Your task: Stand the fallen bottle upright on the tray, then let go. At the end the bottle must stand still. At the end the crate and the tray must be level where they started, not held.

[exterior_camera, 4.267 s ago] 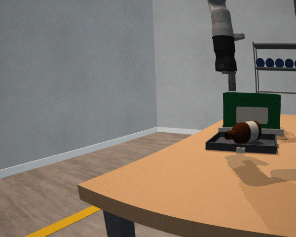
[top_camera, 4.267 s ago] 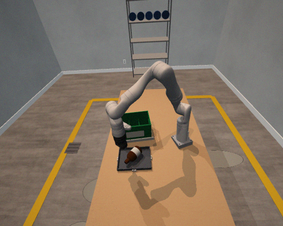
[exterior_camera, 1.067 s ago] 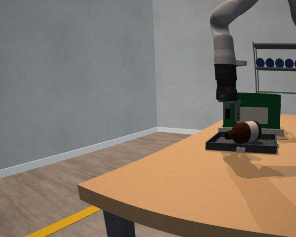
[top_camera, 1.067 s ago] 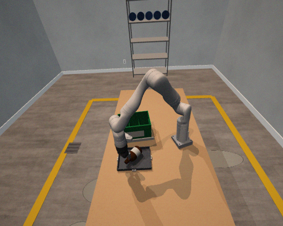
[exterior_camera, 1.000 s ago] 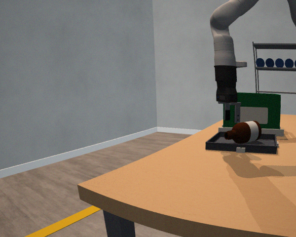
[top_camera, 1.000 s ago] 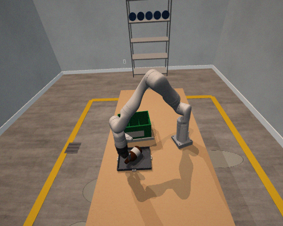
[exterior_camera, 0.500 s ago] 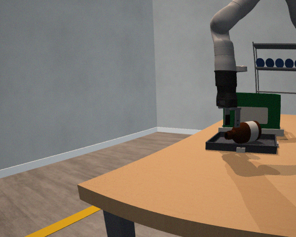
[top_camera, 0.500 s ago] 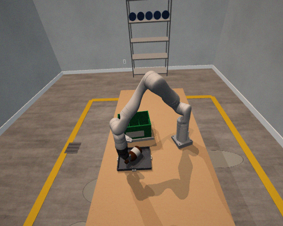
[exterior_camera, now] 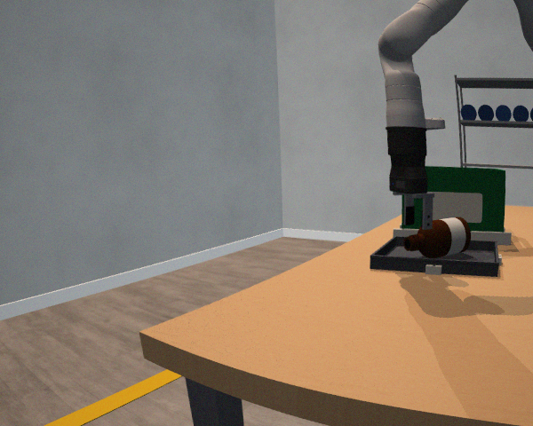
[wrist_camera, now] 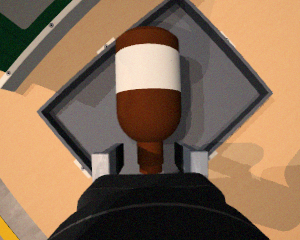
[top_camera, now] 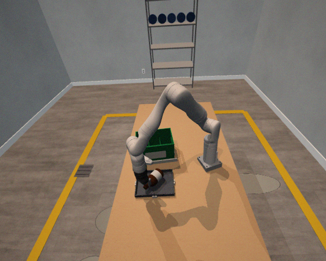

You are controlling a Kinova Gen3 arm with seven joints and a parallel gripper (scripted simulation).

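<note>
Now: the brown bottle 5 cm below my hand, 4 cm to the right of it and 3 cm behind it. Round my hand: green crate (31 cm to the right, 6 cm behind); then dark tray (8 cm below, 5 cm behind, 3 cm to the right).
</note>
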